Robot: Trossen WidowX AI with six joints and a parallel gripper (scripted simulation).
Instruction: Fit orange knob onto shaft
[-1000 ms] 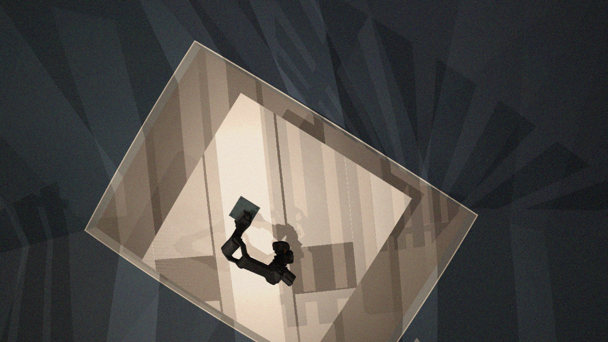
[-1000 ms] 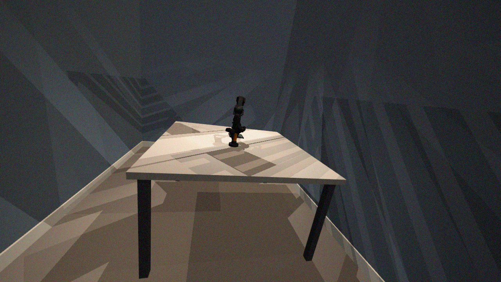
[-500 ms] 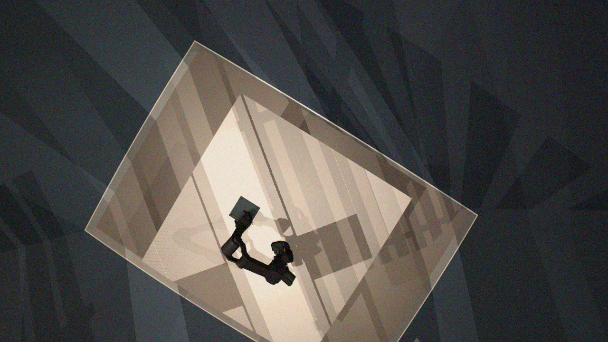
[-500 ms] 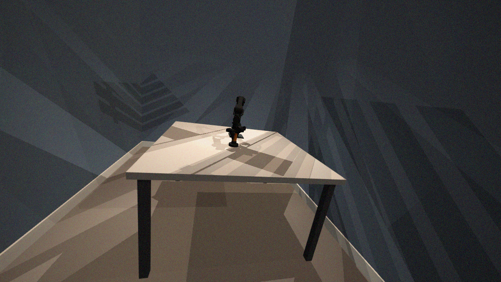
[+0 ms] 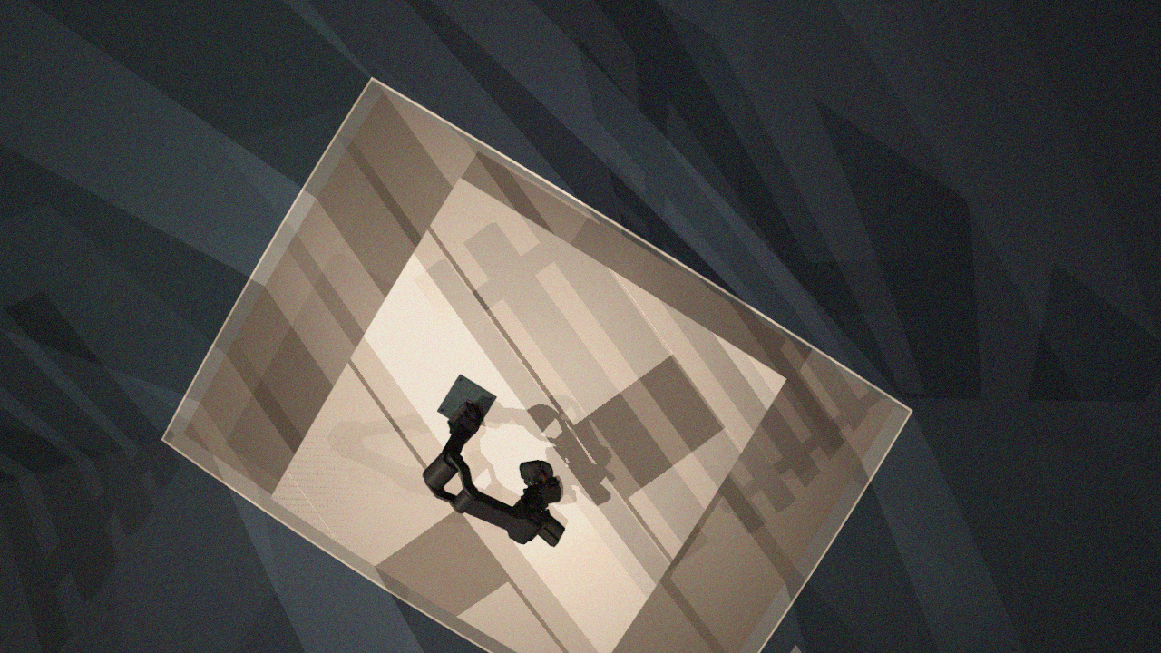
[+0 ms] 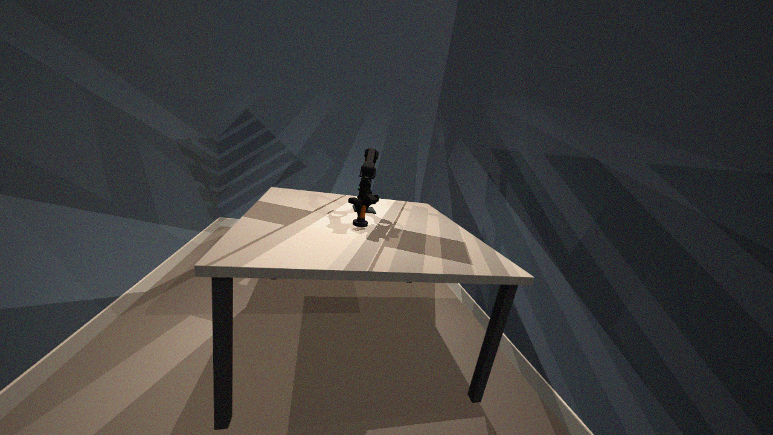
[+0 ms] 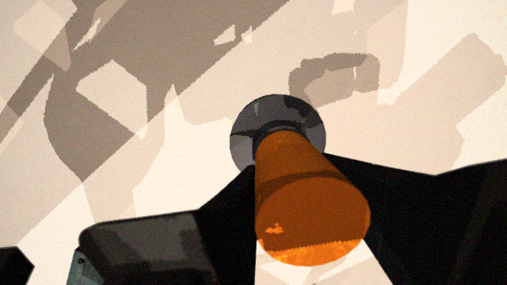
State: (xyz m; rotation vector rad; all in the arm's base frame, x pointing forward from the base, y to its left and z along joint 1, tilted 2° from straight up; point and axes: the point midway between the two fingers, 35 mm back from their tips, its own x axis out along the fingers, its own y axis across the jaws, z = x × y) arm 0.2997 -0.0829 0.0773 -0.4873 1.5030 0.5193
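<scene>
The orange knob lies 3 cm above my gripper tip. Round my gripper tip: round pedestal 3 cm below.
</scene>
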